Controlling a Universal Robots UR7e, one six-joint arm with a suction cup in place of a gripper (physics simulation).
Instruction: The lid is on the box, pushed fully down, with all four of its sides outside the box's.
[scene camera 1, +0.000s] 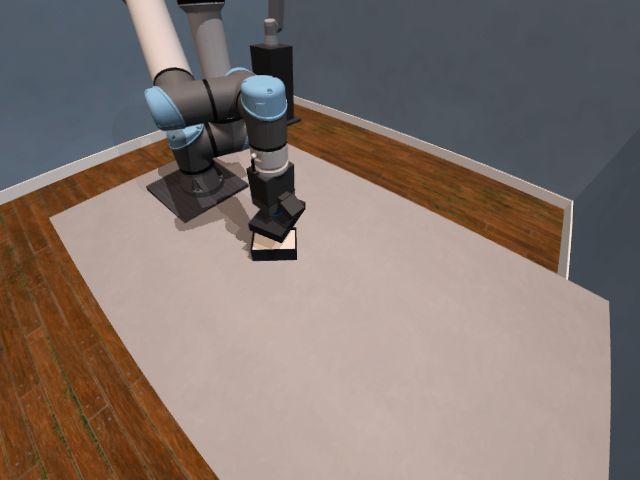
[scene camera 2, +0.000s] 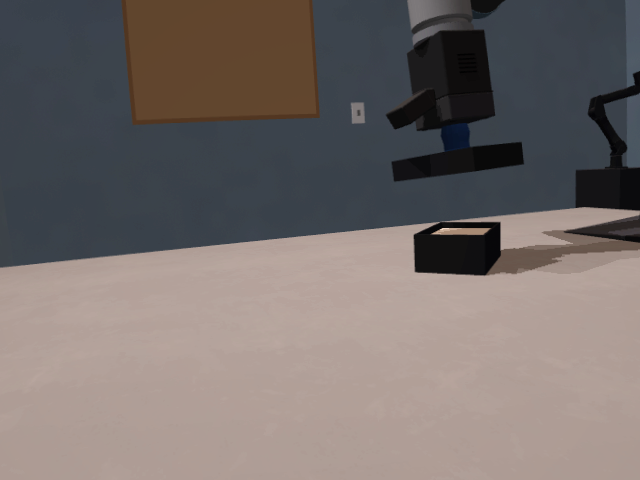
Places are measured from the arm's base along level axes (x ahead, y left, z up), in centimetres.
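Where they show: hand at its tool point: (scene camera 1: 275, 214); arm's base at its link origin: (scene camera 1: 203, 183).
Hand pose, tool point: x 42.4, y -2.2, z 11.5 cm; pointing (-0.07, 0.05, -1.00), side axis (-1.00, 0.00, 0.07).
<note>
Each offset is from my tool point to the top centre of the thing. Level surfaces: height alone.
The black box {dx -0.5, dy -0.9, dz -8.5 cm} (scene camera 1: 274, 254) (scene camera 2: 450, 253) stands open on the mat, with a light tan filling inside. The black lid {dx +0.8, dy +0.3, dz +1.9 cm} (scene camera 1: 269, 227) (scene camera 2: 471, 159) hangs in the air above the box, apart from it. In scene camera 2 the lid is slightly tilted, its right end higher. In scene camera 1 the lid is turned relative to the box and hides the box's back part. My gripper (scene camera 1: 277, 212) (scene camera 2: 456, 147), a blue suction cup, is shut on the lid, at its top face.
The pale mat {dz -13.3 cm} (scene camera 1: 361, 335) (scene camera 2: 258, 361) lies under the box. The arm's dark base plate (scene camera 1: 186, 206) is behind and left of the box in scene camera 1. A black pedestal (scene camera 1: 271, 54) (scene camera 2: 597, 188) stands farther back by the walls.
</note>
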